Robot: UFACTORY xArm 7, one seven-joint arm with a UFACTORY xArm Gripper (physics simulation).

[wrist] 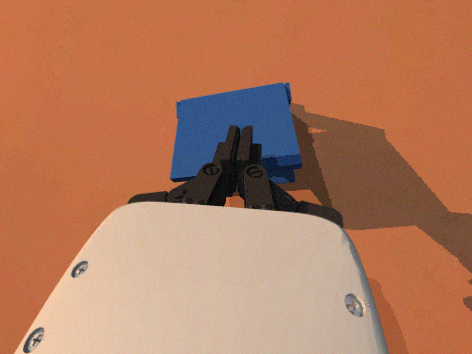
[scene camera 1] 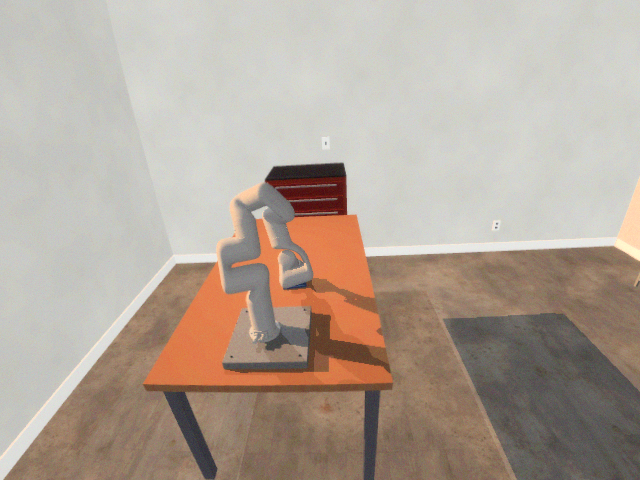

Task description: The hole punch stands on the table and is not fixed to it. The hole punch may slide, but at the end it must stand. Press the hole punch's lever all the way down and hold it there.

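Frame: origin at the arm's base, x back, y down, z right, level; centimetres.
Seen in the pictures: gripper, fingertip midpoint: [wrist: 241,142]; arm's base, link origin: [scene camera 1: 265,331].
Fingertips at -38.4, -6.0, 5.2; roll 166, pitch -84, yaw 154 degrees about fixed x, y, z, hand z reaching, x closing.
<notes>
Offsets run from my fingertips to a thing's middle, as dx, dy, dz. Level surfaces: height alone.
The blue hole punch @(-2.0, +5.4, -1.6) [scene camera 1: 295,285] [wrist: 200,135] stands on the orange table. In scene camera 1 most of it is hidden behind the gripper's pale housing. In the wrist view its broad, flat lever @(-2.0, +3.1, -1.6) [wrist: 270,110] faces the camera, and parts of the punch's body show below the lever's near edge at the right. My gripper [wrist: 241,142] is shut with nothing between its fingers. The dark fingertips lie over the middle of the lever in the wrist view. Whether they touch it, and how far down the lever is, I cannot tell for sure.
The orange table @(dy +9.6) [scene camera 1: 330,242] carries the arm's grey base plate [scene camera 1: 289,356] at its near end, in front of the punch. A red drawer cabinet [scene camera 1: 323,192] stands beyond the table's far end. The arm's shadow falls to the right of the punch.
</notes>
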